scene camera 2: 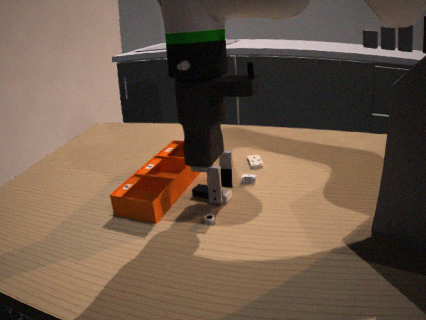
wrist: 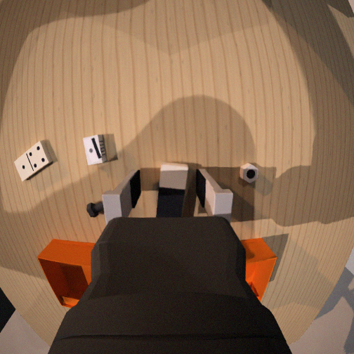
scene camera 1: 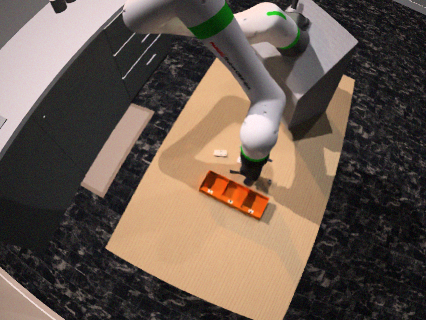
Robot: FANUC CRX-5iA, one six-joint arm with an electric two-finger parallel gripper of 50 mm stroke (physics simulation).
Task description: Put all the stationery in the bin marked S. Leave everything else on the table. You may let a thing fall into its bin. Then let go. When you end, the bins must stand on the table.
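Frame: origin at the arm's base, x back, y right, z up, level; centimetres.
Where they show: gripper, fingertip midpoint: point(scene camera 2: 221, 193); arm's base at its link origin: point(scene camera 1: 292, 40).
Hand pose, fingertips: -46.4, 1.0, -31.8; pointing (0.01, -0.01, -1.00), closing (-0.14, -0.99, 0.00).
Observation:
Each offset is from my fingertips to the top centre of the thing, as dx, dy, dz.
A block-shaped eraser @(-1.7, +0.1, +0.7) point(scene camera 2: 200, 191) point(wrist: 170, 200) with a black sleeve and a white end lies on the table beside the bin row. My gripper point(scene camera 2: 221, 183) point(wrist: 167, 180) is open, low down, with one finger on each side of the eraser and gaps between. A small pale pencil sharpener @(+4.0, +6.2, +0.5) point(scene camera 2: 248, 179) point(wrist: 95, 149) lies apart from the gripper. The orange row of three bins @(-11.1, +3.4, +3.3) point(scene camera 1: 220, 197) point(scene camera 2: 132, 207) point(wrist: 67, 248) stands upright on the table; its small white labels are too blurred to read. My gripper's body hides part of it in the wrist view.
A white domino @(+4.4, +14.4, +0.1) point(scene camera 1: 220, 153) point(scene camera 2: 255, 161) point(wrist: 33, 160) lies beyond the sharpener. A dark bolt point(wrist: 93, 208) lies just outside one finger, partly hidden by it. A hex nut @(-0.5, -7.8, +0.2) point(scene camera 1: 269, 182) point(scene camera 2: 209, 219) point(wrist: 249, 173) lies on the gripper's other side.

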